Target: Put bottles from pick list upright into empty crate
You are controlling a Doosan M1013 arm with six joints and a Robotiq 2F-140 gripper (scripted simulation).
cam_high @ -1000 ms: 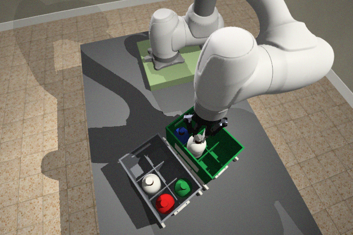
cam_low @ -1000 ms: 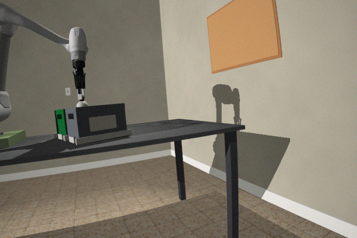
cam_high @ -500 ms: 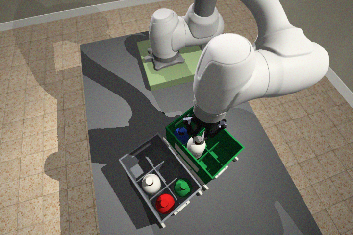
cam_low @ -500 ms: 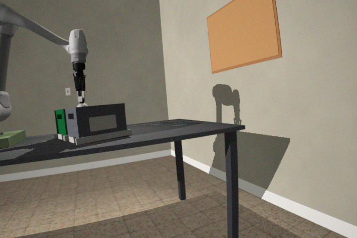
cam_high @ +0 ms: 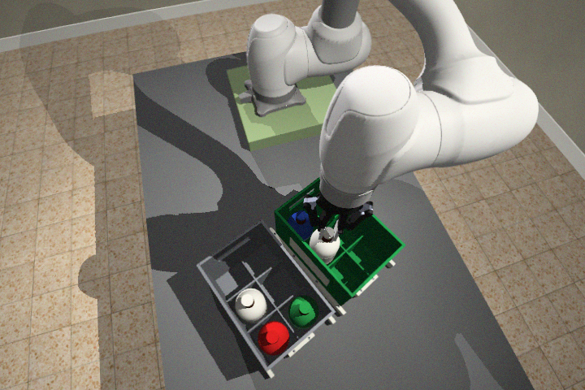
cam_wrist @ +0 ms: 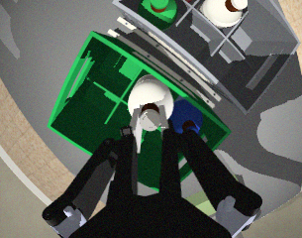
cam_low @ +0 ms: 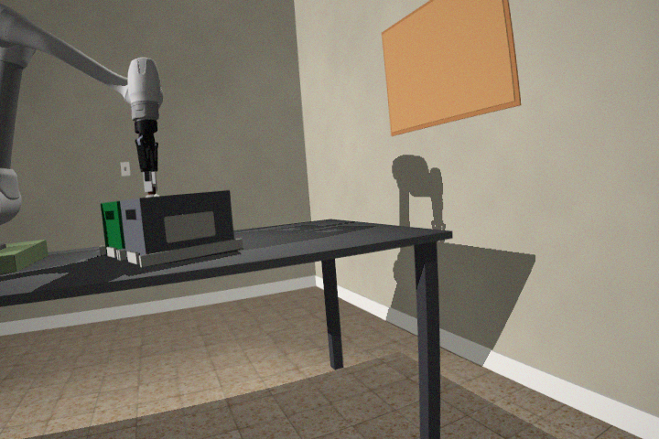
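My gripper is now 15 cm above the green crate, 4 cm to the right of it and 1 cm past it. From my hand the other things lie so: blue bottle: 14 cm below, 8 cm behind, 3 cm to the right; then green bottle: 14 cm below, 13 cm ahead, 11 cm to the right; then grey crate: 18 cm to the right, 15 cm below, 6 cm ahead.
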